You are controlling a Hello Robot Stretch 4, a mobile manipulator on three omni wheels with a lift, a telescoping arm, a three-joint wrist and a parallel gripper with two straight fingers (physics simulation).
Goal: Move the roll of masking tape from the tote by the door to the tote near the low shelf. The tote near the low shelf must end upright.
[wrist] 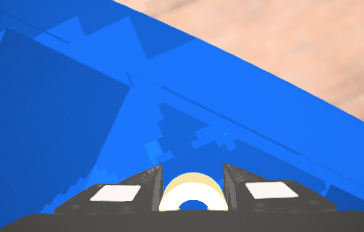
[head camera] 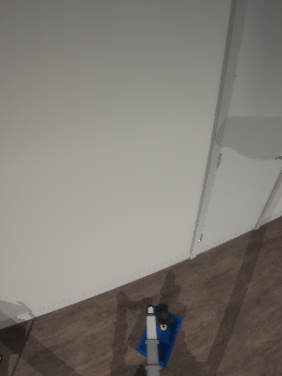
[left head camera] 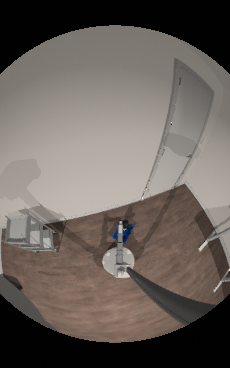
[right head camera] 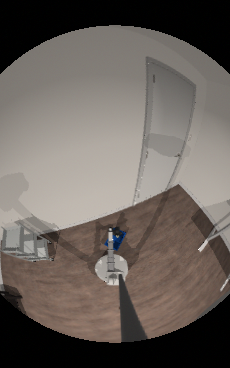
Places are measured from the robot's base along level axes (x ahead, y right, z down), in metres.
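Pixels of known places: gripper, fingertip midpoint: [wrist: 192, 180].
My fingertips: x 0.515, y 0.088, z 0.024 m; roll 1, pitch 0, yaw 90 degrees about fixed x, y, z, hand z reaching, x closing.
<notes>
Ahead of a thing's pixels: the offset from my fingertips to its top centre. "pt": to the spot under its first point.
The blue tote by the door @(dx -0.085, dy -0.031, dz -0.117 m) [head camera: 169, 346] [left head camera: 129, 232] [right head camera: 119, 244] [wrist: 260, 95] stands upright on the floor, partly under my arm. The roll of masking tape [head camera: 163, 327] [wrist: 193, 178], cream with a white face, is inside it near one long wall. My gripper [head camera: 163, 320] [wrist: 192, 180] reaches down into the tote and is shut on the roll, with one finger against each side of it. The lower part of the roll is hidden by the gripper body in the wrist view. The tote near the low shelf does not show in these views.
A grey door [head camera: 247, 192] [left head camera: 182, 125] [right head camera: 169, 117] is in the wall beyond the tote. A grey tiered cart @(pt dx -0.443, dy -1.281, dz -0.660 m) [left head camera: 18, 229] [right head camera: 11, 237] stands at the left by the wall. White legs of furniture [left head camera: 203, 246] [right head camera: 203, 246] show at the right edge.
</notes>
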